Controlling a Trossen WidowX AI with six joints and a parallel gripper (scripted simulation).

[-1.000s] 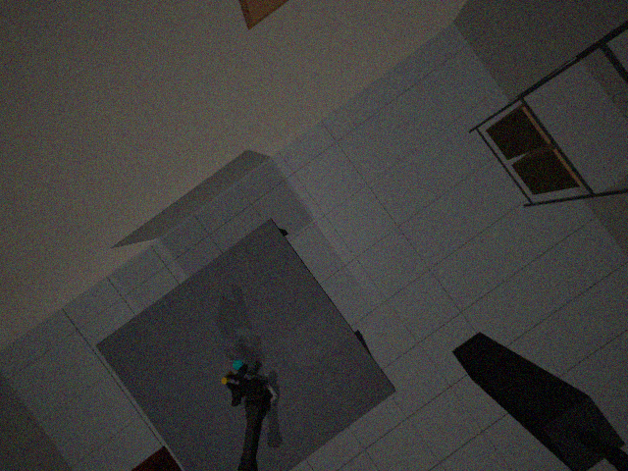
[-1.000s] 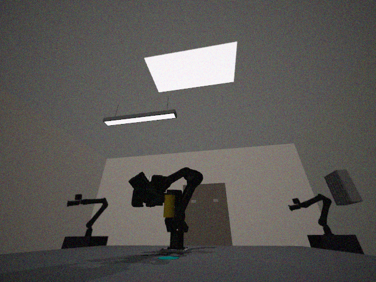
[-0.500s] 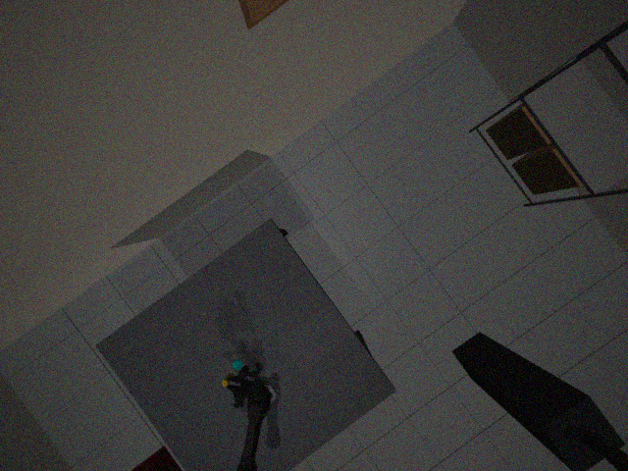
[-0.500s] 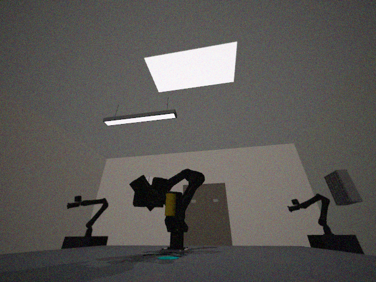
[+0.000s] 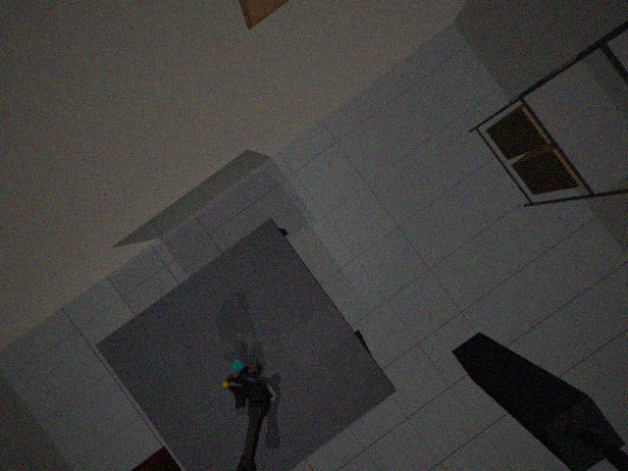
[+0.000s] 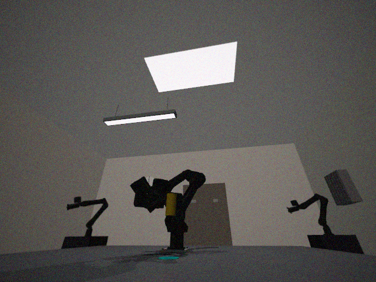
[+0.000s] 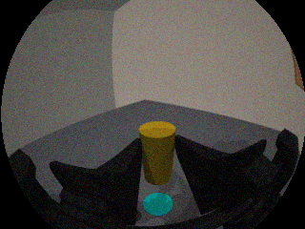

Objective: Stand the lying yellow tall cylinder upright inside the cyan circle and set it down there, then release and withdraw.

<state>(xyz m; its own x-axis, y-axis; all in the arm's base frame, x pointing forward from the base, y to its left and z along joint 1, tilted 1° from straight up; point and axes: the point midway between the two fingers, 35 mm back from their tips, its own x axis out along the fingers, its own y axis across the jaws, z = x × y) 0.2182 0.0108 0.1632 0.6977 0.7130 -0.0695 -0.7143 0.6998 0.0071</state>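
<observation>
My gripper tip is 160 mm above the cyan circle. Round my gripper tip: yellow tall cylinder (20 mm below).
</observation>
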